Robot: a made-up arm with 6 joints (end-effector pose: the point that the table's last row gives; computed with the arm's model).
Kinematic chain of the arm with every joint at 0, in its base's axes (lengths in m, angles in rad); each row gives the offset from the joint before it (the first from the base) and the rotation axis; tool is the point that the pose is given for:
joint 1: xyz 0 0 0.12 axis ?
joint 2: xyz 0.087 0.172 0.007 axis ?
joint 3: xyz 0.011 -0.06 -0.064 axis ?
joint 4: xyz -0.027 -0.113 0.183 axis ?
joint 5: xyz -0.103 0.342 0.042 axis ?
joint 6: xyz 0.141 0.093 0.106 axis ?
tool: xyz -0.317 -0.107 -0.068
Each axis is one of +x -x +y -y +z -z.
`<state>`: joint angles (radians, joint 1 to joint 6).
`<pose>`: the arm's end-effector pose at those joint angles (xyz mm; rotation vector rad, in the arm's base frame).
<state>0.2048 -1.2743 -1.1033 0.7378 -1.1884 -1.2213</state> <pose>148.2 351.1 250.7 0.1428 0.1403 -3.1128</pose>
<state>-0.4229 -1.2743 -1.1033 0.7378 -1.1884 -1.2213</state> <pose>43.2 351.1 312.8 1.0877 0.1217 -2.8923</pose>
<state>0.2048 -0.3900 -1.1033 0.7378 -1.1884 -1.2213</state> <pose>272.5 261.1 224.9 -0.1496 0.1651 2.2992</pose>
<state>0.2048 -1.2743 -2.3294 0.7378 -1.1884 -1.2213</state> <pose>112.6 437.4 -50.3 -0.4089 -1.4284 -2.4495</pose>
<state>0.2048 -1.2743 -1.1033 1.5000 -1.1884 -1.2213</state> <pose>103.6 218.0 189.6 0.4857 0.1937 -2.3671</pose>
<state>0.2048 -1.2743 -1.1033 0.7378 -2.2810 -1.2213</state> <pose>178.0 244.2 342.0 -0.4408 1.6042 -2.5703</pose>
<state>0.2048 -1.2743 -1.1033 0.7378 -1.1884 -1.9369</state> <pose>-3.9 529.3 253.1 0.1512 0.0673 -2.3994</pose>
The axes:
joint 1: +y
joint 2: -z
joint 3: -y
joint 4: -x
joint 5: +y
joint 6: -z

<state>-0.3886 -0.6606 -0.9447 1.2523 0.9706 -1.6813</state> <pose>322.9 -28.1 140.4 -0.6895 2.1010 0.9894</pose>
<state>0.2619 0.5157 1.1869 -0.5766 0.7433 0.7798</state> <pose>-383.8 693.9 202.8 0.2837 -0.1454 -0.8252</pose>
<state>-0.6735 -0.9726 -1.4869 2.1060 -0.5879 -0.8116</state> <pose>135.6 97.9 350.9 1.9345 -0.7408 -1.7079</pose>
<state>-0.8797 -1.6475 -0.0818 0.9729 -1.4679 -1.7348</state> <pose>-224.2 53.4 184.3 1.3784 0.7513 -0.9794</pose>
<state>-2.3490 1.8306 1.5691 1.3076 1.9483 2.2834</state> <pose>357.1 -362.6 115.5 -1.1489 -2.5045 0.2453</pose>
